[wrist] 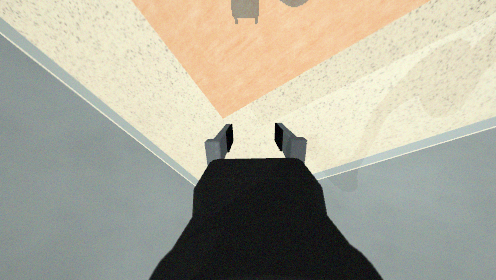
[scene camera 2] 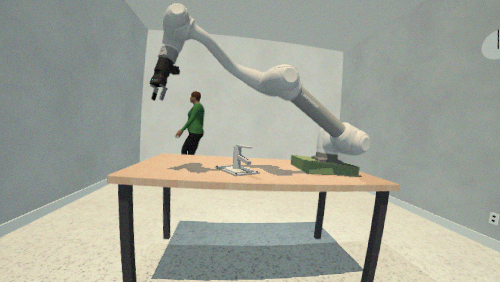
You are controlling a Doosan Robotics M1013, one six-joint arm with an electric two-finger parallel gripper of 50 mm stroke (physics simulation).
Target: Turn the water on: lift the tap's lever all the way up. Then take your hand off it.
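Frame: origin at the arm's base, x ahead, y left, z up, level; centimetres.
Where they show: gripper, fingertip midpoint: (wrist: 253, 132) (scene camera 2: 156, 99); arm's base, origin of the base link: (scene camera 2: 325, 160).
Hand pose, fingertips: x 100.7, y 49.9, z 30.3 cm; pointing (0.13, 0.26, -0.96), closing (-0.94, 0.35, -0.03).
Observation:
Each offset is from my fingertips to the top centre of the thing. "spot": to the spot under its first point. Level surfaces: height alone.
The tap @[spot: dx -38.9, dy -22.7, dz -28.9 cm] (scene camera 2: 237, 158) stands upright on its flat base plate near the middle of the table in the scene view. Its lever @[dx -42.2, dy -21.3, dz -21.1 cm] (scene camera 2: 244, 146) lies across the top of the body and looks about level; its exact angle is too small to tell. The spout points to the right, below the lever. The tap does not show in the wrist view. My gripper (scene camera 2: 158, 94) (wrist: 253, 132) is open, with nothing between its fingers. It hangs high above the left end of the table, well up and to the left of the tap, not touching it.
The wooden table @[dz -36.7 cm] (scene camera 2: 145, 172) (wrist: 225, 85) carries the arm's green base block (scene camera 2: 325, 166) at its right. A person in a green top (scene camera 2: 196, 119) is behind the table. A blue-grey mat (scene camera 2: 255, 250) lies on the floor under it. Arm shadows fall on the table.

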